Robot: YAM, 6 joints.
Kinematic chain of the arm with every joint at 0, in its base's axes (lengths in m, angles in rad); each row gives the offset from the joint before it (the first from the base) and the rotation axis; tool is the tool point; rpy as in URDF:
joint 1: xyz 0 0 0.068 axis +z
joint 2: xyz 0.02 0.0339 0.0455 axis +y
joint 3: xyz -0.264 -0.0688 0 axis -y
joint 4: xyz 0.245 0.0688 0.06 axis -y
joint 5: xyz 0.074 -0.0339 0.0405 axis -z
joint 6: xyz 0.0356 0 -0.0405 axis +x
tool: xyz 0 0 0 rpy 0 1.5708 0
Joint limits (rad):
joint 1: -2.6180..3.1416
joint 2: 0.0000..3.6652
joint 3: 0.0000..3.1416
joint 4: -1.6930..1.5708
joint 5: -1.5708..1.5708
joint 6: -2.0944..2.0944
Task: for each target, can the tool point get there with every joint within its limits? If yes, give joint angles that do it. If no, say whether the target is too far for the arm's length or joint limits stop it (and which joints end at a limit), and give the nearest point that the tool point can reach.
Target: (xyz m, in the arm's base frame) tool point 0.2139 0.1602 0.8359
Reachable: no: too far | nearest point 0.1782 0.1335 0.7056 | short by 0.138 m
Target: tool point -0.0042 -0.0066 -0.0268
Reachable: yes | joints 0.3946 2.8348 0.2503 -0.1866 0.1266 0.2836
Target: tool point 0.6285 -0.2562 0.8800
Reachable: no: too far | nearest point 0.3962 -0.1615 0.5881 | short by 0.385 m
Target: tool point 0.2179 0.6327 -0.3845
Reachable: no: too far | nearest point 0.1698 0.4931 -0.2560 | short by 0.196 m
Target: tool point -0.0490 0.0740 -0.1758
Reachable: yes | joints 1.7976 3.2738 0.5967 1.0364 -1.0632 -1.1770
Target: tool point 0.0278 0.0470 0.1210
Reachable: yes | joints 1.2437 1.4486 0.3095 -1.4440 0.3197 -0.5078
